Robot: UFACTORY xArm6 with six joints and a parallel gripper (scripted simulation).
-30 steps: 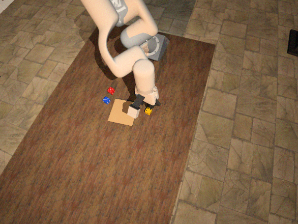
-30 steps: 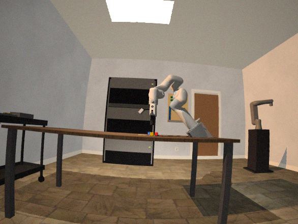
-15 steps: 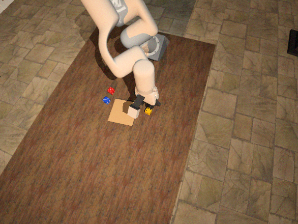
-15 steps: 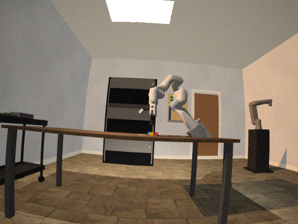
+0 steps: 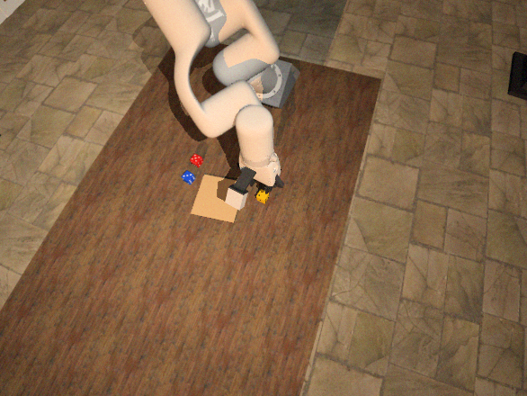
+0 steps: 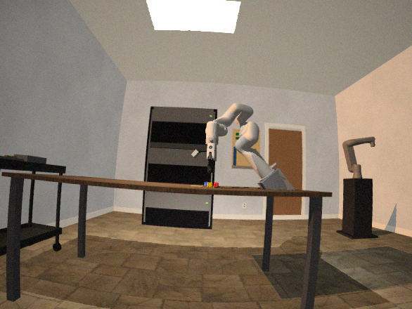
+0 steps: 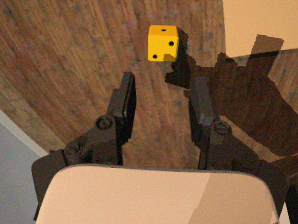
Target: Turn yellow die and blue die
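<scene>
Now: hand 9 cm above the yellow die. Round my hand: red die: 3 cm behind, 26 cm to the right, 9 cm below; then tan mat: 6 cm ahead, 13 cm to the right, 11 cm below; then blue die: 4 cm ahead, 25 cm to the right, 9 cm below.
</scene>
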